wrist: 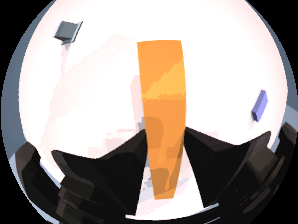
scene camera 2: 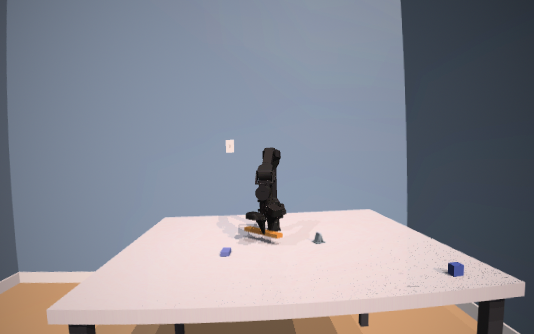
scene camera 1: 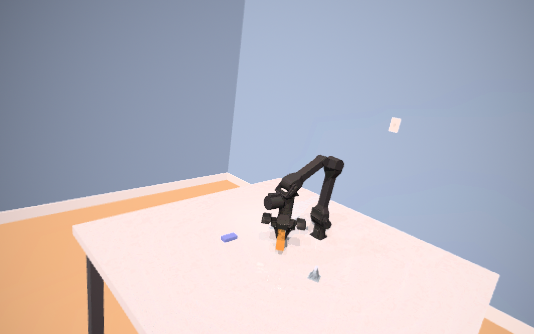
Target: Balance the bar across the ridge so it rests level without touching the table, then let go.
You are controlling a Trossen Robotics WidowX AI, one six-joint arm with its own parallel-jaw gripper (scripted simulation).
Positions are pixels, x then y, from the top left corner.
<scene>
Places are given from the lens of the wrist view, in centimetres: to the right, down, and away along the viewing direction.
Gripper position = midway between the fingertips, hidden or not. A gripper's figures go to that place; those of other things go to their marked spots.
my gripper (wrist: 164, 132): 1, 2, 10
orange bar (wrist: 161, 62): 1, -4, 7
</scene>
